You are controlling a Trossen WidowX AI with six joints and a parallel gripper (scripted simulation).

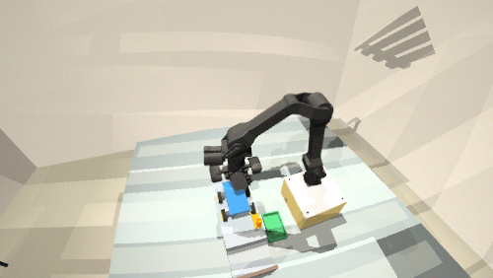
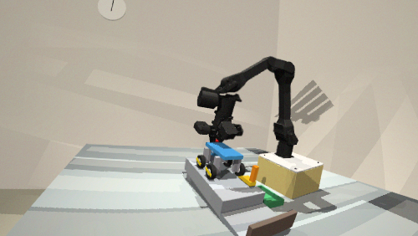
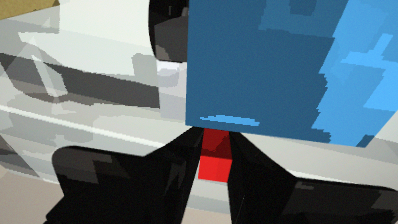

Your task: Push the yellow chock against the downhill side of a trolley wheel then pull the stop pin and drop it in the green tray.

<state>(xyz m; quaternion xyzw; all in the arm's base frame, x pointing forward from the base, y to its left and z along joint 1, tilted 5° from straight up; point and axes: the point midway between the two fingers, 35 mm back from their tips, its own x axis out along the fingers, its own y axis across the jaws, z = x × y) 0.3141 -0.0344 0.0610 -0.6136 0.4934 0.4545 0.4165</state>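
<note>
My gripper tip is 140 mm past the green tray, 170 mm to the right of it and 140 mm above it. From my gripper tip the other things lie so: blue-topped trolley (90 mm to the left, 20 mm below); then red-headed stop pin (right at my gripper tip); then grey ramp (100 mm to the left, 80 mm below).
</note>
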